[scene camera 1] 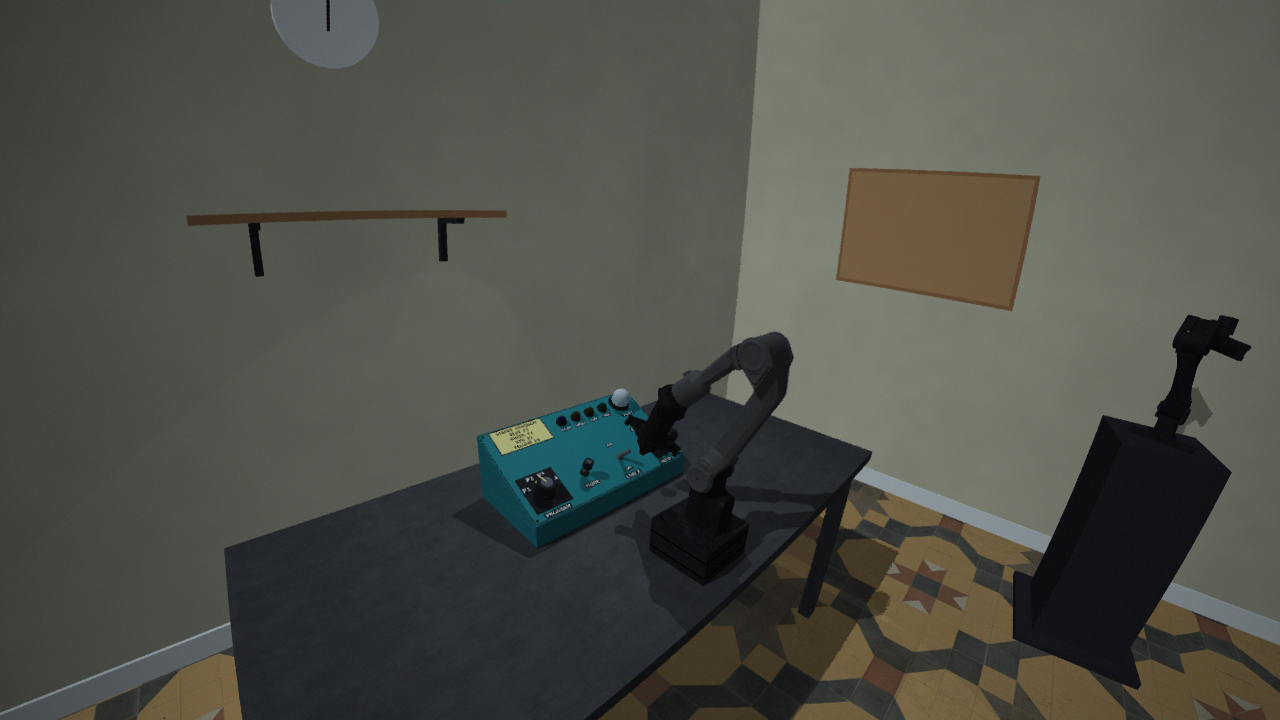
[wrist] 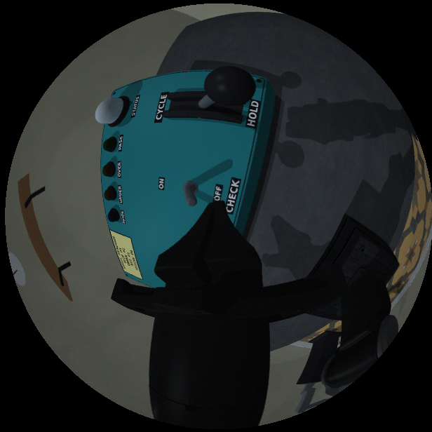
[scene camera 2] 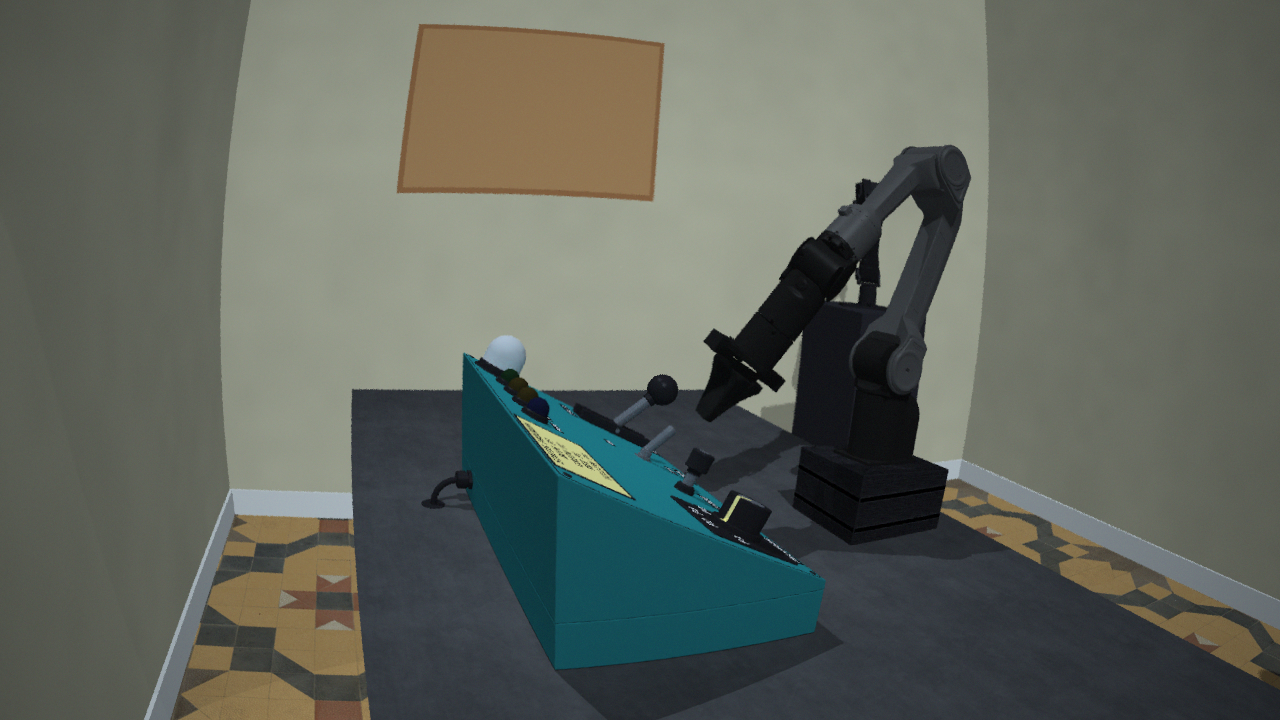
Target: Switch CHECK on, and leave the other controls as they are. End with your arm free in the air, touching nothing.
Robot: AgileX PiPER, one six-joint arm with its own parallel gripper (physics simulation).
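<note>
The teal control panel (scene camera 1: 554,452) (scene camera 2: 626,582) (wrist: 145,150) carries the CHECK toggle (scene camera 1: 623,455) (scene camera 2: 657,442) (wrist: 190,194), a short grey lever. In scene camera 2 it leans towards the panel's front, the OFF side. My gripper (scene camera 1: 644,451) (scene camera 2: 707,417) (wrist: 218,210) is shut and empty. It hangs above the panel's front part, tilted, with its tips apart from the toggle. In the wrist view the tips cover part of the panel beside the OFF label (wrist: 218,193). The ON label (wrist: 161,183) lies on the toggle's other side.
The ball-topped CYCLE/HOLD lever (scene camera 2: 662,389) (wrist: 230,85) stands beside CHECK, at the HOLD end. On the other side are a small black-capped control (scene camera 1: 587,465) (scene camera 2: 699,462) and the PROGRAM knob (scene camera 1: 545,484) (scene camera 2: 745,514). A white STATUS dome (scene camera 1: 620,397) (scene camera 2: 505,355) (wrist: 108,110) stands at the back.
</note>
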